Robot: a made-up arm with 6 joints.
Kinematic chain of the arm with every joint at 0, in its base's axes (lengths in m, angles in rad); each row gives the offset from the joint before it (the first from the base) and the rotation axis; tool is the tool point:
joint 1: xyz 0 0 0.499 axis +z
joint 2: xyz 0.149 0 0 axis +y
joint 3: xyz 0 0 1.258 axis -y
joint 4: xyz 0 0 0.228 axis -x
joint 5: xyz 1.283 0 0 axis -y
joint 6: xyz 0.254 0 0 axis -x
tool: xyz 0 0 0
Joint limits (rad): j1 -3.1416..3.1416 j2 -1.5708..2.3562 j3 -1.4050..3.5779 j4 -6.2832..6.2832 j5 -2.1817..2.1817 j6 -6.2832..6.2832
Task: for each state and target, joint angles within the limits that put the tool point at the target. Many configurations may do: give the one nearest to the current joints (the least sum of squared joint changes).
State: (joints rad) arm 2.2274 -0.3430 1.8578 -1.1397 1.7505 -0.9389
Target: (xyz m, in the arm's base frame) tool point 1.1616 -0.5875 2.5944
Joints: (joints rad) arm 2.4940 -0.4007 1.7044 -1.1530 1.5641 -0.9389
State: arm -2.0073 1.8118 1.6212 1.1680 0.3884 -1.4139
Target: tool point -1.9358 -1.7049 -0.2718
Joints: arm -2.4675 2.3368 2.2156 1.1422 0.5650 -1.4139
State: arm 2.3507 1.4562 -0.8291 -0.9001 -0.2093 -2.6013
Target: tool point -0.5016 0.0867 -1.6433
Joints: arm 2.8754 2.2055 0.0692 -0.9708 -0.2326 -2.6013
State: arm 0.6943 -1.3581 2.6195 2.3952 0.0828 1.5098
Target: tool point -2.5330 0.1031 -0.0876
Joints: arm -0.0349 -1.5533 1.8543 2.3916 0.0854 1.5098
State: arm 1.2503 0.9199 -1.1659 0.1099 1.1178 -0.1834
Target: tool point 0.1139 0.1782 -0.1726
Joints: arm 1.0664 1.3708 -1.4030 -0.0644 0.9827 -0.1834
